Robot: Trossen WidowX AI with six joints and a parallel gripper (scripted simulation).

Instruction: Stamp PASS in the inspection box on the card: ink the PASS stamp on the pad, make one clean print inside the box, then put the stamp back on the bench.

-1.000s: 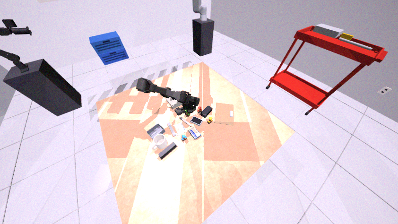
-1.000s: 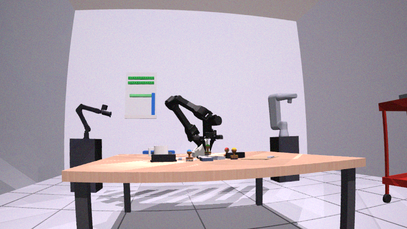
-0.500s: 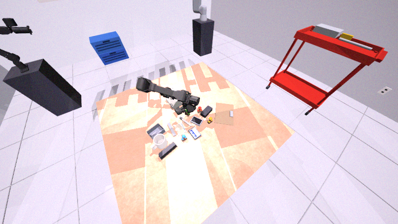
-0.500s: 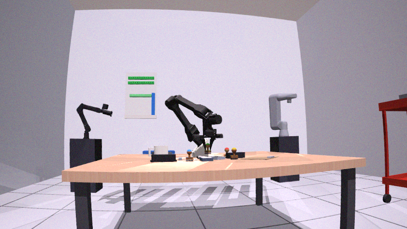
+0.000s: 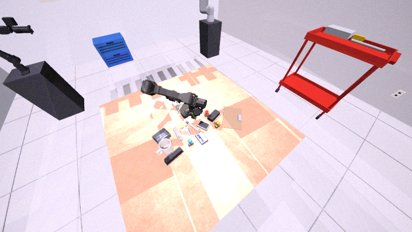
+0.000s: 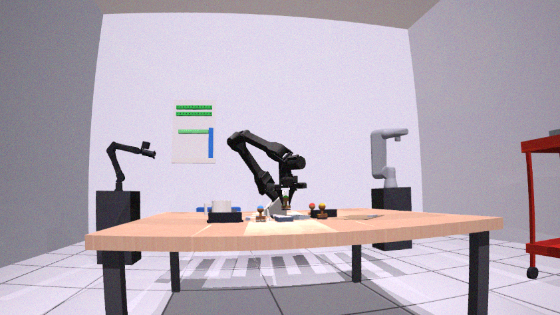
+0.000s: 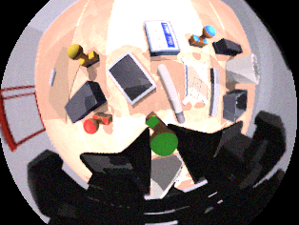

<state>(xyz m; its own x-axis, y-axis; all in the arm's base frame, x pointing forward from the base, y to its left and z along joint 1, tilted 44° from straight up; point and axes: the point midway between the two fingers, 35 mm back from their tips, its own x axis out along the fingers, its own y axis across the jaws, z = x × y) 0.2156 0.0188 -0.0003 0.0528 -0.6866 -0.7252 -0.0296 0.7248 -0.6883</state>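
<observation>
My gripper tip is 90 mm short of the dark-framed flat pad, 50 mm above it and 40 mm to the right of it. Also, from my gripper tip: white card: 110 mm to the right, 70 mm ahead, 60 mm below; red-knobbed stamp: 120 mm to the left, 40 mm below, 10 mm ahead; green-knobbed stamp: right at my gripper tip.
</observation>
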